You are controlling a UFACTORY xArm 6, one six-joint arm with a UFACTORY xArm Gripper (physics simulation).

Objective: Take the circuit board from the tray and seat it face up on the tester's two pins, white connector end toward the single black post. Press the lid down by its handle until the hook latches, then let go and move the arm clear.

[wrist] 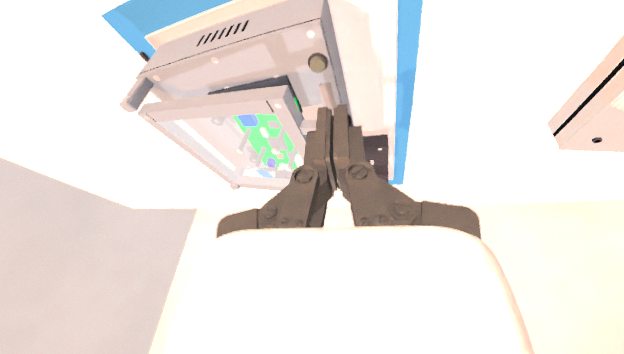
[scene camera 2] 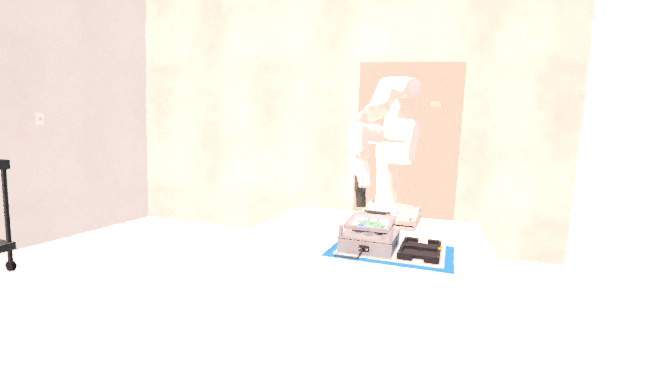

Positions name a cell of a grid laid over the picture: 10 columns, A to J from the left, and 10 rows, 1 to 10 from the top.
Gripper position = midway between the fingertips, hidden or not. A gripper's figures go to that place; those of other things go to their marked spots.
My gripper (wrist: F4) is 0.13 m from the lens. A tester lid (wrist: E4) is 0.19 m from the lens.
